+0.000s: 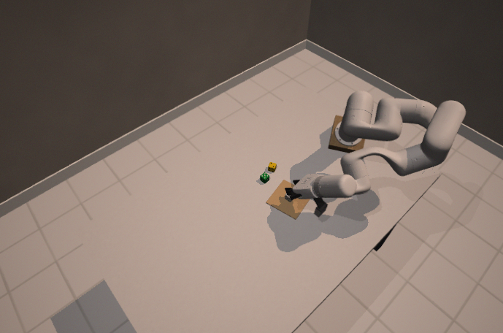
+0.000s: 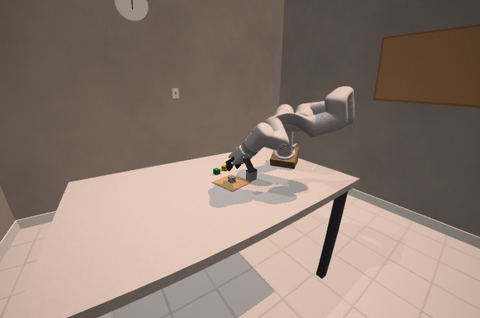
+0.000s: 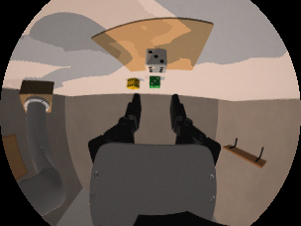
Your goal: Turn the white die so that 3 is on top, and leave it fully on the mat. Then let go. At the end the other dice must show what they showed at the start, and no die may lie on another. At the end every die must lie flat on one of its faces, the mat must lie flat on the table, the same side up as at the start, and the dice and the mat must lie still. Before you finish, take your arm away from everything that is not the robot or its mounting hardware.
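Right now my hand is 8 cm above the white die and 1 cm to the left of it. Also, from my hand: yellow die: 18 cm to the right, 8 cm below, 3 cm behind; then green die: 15 cm to the right, 8 cm below, 3 cm ahead; then mat: 9 cm below, 1 cm to the right.
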